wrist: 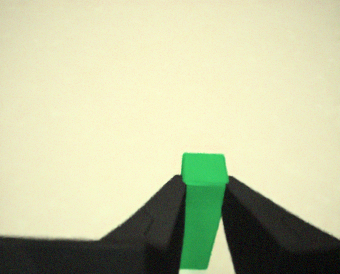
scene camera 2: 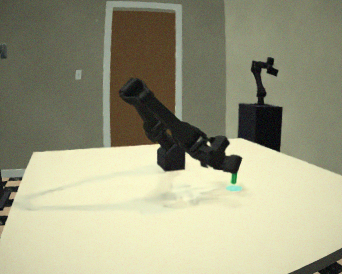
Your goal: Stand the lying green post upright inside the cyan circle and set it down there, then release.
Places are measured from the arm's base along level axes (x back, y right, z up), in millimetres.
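Pixels of known places: gripper, fingertip midpoint: [wrist: 202, 185]; arm's base at its link origin: [scene camera 2: 169, 144].
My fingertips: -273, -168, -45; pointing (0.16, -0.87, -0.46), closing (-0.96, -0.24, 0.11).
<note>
Ahead of a thing's pixels: the offset from my fingertips to its top centre, as dx, dy, dz. "spot": to the spot under its first point. Level surfaces: height alone.
The green post @(-2, +3, +12) [scene camera 2: 234, 178] [wrist: 202, 220] is upright, or nearly so, between the fingers. My gripper [scene camera 2: 234, 171] [wrist: 202, 185] is shut on it near its upper part, with a finger on each side in the wrist view. The cyan circle @(spot: -70, +37, -52) [scene camera 2: 234, 189] lies flat on the table. In the scene view the post's lower end shows just above the circle's far edge. Whether it touches the table cannot be told. The circle does not show in the wrist view, and the fingers hide the upper part of the post in the scene view.
The pale table @(dz -53) [scene camera 2: 125, 235] extends around the arm. The arm's black base [scene camera 2: 171, 158] stands behind and left of the circle. Another small black arm [scene camera 2: 259, 82] stands on a dark pedestal [scene camera 2: 260, 125] beyond the table's back right edge.
</note>
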